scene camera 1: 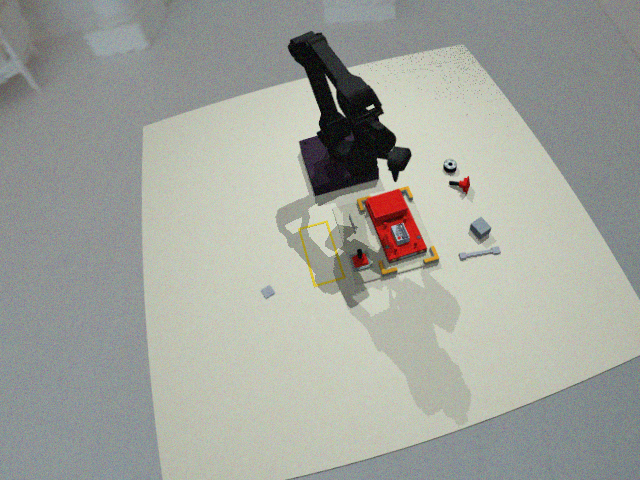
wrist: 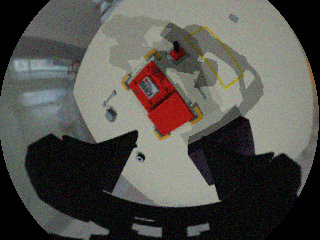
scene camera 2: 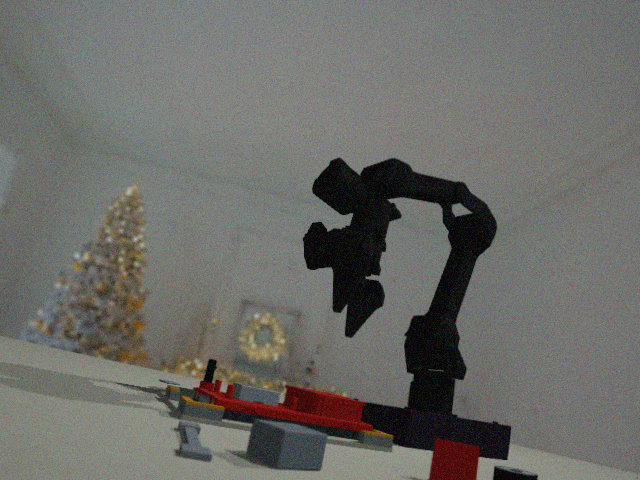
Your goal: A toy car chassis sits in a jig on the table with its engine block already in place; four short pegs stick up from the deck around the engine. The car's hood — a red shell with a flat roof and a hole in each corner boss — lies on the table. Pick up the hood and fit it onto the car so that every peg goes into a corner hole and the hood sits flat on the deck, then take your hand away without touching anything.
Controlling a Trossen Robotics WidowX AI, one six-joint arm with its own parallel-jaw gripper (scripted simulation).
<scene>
My gripper (scene camera 2: 342,325) is open, with nothing in its grasp. I also see a red hood (scene camera 2: 315,402).
The red hood shows as well in scene camera 1 (scene camera 1: 384,206) and in the wrist view (wrist: 173,112). My gripper also shows in scene camera 1 (scene camera 1: 379,178) and in the wrist view (wrist: 170,137).
</scene>
